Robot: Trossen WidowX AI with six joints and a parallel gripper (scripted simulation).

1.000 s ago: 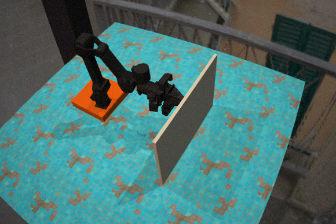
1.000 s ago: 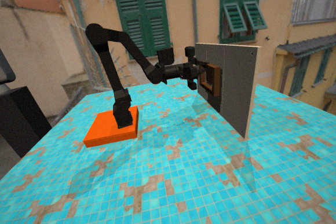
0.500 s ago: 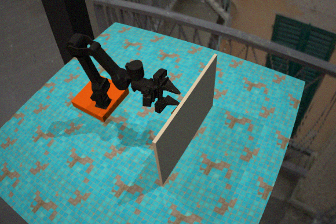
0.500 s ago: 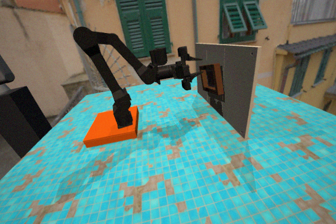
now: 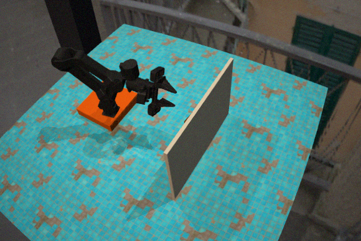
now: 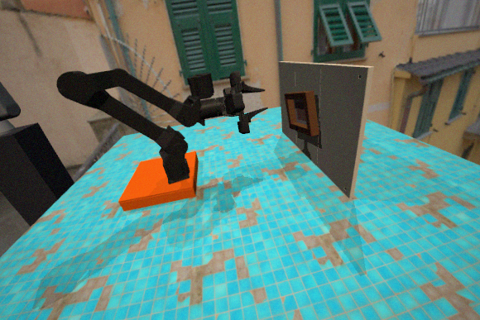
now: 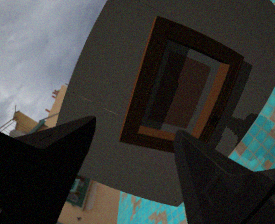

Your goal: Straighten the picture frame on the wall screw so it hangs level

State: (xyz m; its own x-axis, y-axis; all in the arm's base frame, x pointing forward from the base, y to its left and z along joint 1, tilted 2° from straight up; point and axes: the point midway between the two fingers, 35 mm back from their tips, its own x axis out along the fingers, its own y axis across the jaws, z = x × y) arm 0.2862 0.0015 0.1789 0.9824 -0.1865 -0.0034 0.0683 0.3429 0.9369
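Now: the brown picture frame 10 cm ahead of my gripper tip, 4 cm to the right of it and 5 cm below it. Round my gripper tip: wall panel: 11 cm ahead, 5 cm to the right, 6 cm below.
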